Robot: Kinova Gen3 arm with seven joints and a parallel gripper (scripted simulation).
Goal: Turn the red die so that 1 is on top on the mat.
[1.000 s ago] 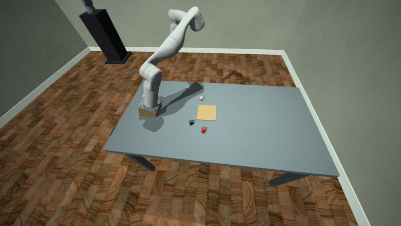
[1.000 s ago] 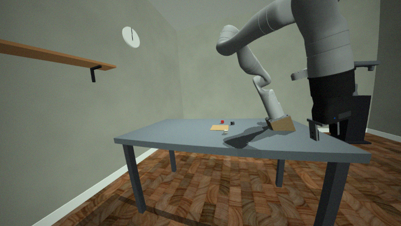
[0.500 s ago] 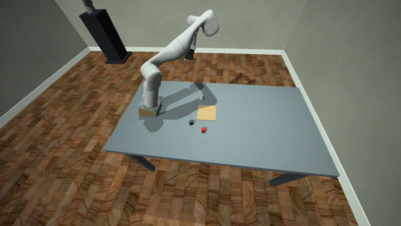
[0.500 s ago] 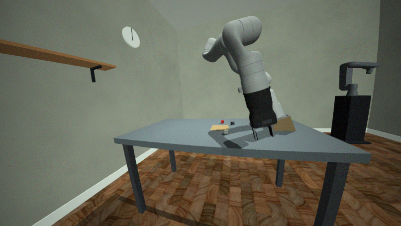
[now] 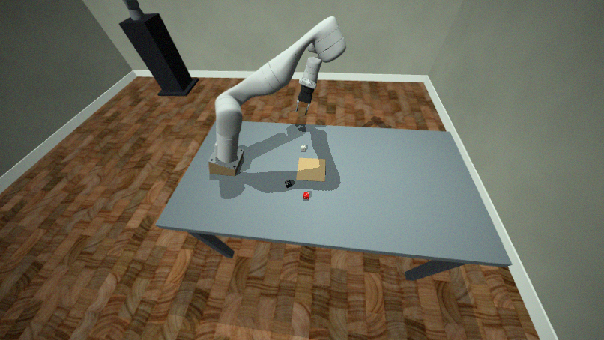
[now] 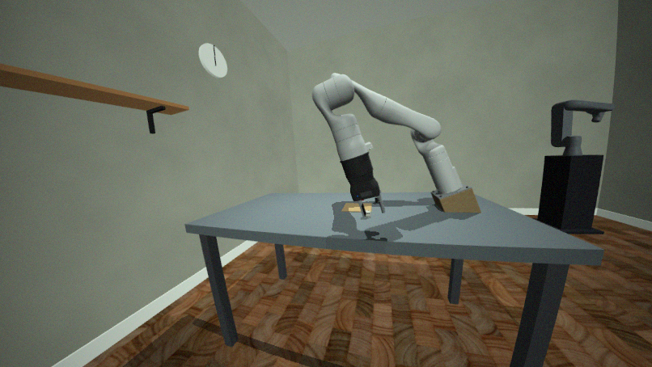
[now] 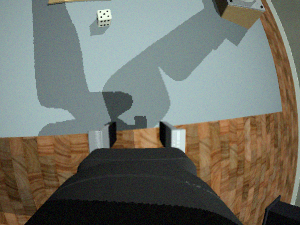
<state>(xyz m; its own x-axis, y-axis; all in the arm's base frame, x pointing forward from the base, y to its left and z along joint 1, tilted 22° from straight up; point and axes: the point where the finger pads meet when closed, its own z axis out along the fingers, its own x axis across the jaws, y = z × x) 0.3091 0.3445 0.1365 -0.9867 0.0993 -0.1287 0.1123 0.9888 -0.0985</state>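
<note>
Now: the red die 60 mm ahead of my hand, 500 mm to the right of it and 90 mm below it. From my hand the other things lie so: black die (30 mm behind, 450 mm to the right, 90 mm below); then tan mat (80 mm ahead, 340 mm to the right, 100 mm below); then white die (20 mm ahead, 210 mm to the right, 90 mm below).
</note>
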